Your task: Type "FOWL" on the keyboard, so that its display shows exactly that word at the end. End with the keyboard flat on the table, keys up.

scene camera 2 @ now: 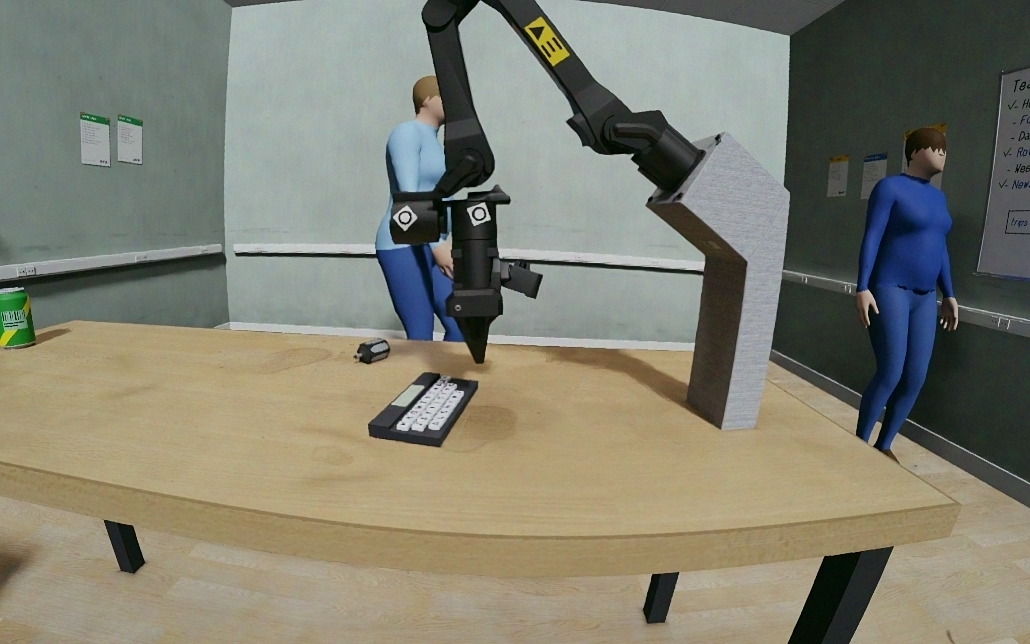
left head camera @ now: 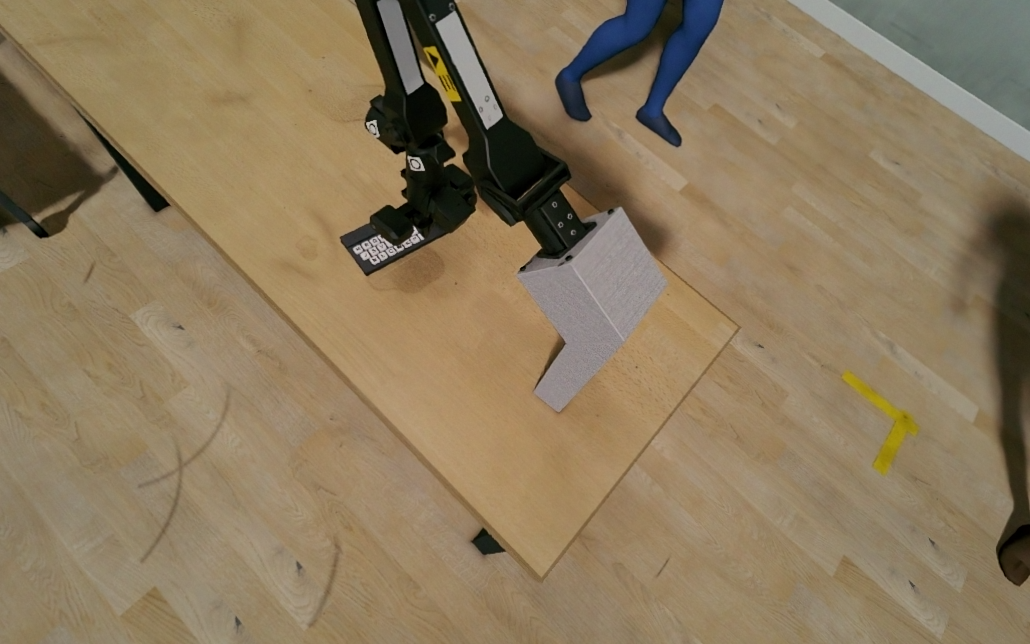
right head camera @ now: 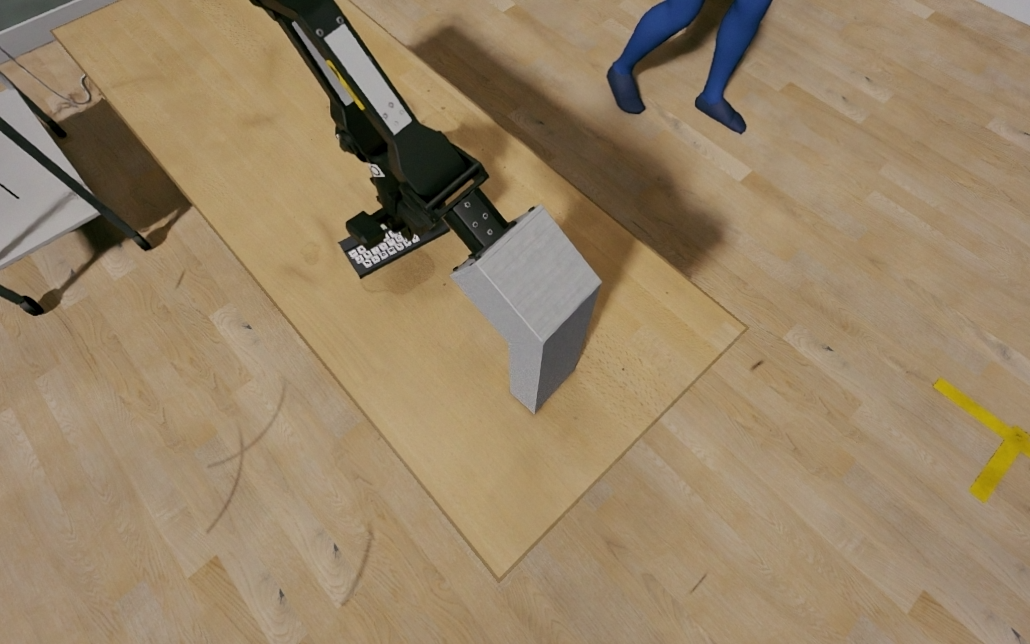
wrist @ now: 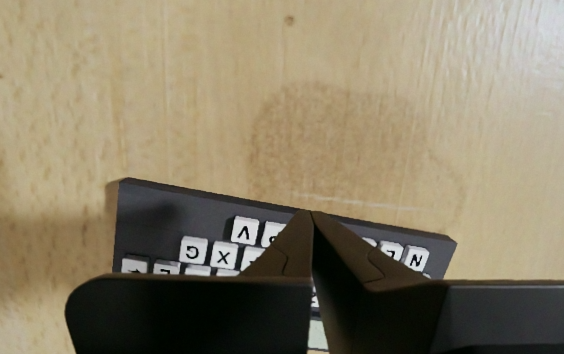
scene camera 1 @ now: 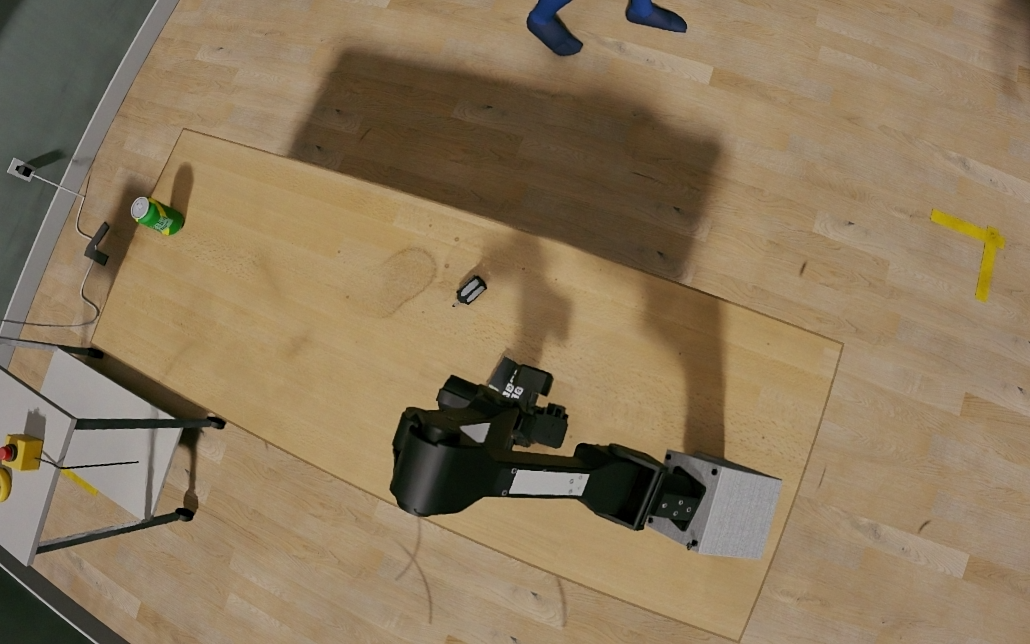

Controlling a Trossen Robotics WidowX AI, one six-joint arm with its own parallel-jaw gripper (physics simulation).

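Note:
The dark keyboard (left head camera: 367, 264) (right head camera: 368, 269) (scene camera 1: 501, 370) (scene camera 2: 429, 410) (wrist: 200, 210) lies flat on the table, white keys up. Its pale display (scene camera 2: 407, 395) (wrist: 317, 335) shows no text that I can read; in the wrist view a sliver of it shows. My gripper (scene camera 2: 480, 361) (wrist: 308, 222) is shut and empty and points down. In scene camera 2 its tips are a little above the level of the keys, near the keyboard's far end. In the wrist view the fingers cover the middle keys, between P and L. The arm hides part of the keyboard in the head views and scene camera 1.
The grey arm stand (left head camera: 600, 265) (right head camera: 531, 280) (scene camera 1: 736, 508) (scene camera 2: 751, 303) rises from the table. A small black-and-grey object (scene camera 1: 470, 290) (scene camera 2: 372, 350) lies beyond the keyboard. A green can (scene camera 1: 157, 215) (scene camera 2: 15, 318) stands at the table's far left end. A trolley (scene camera 1: 129, 423) stands beside the table.

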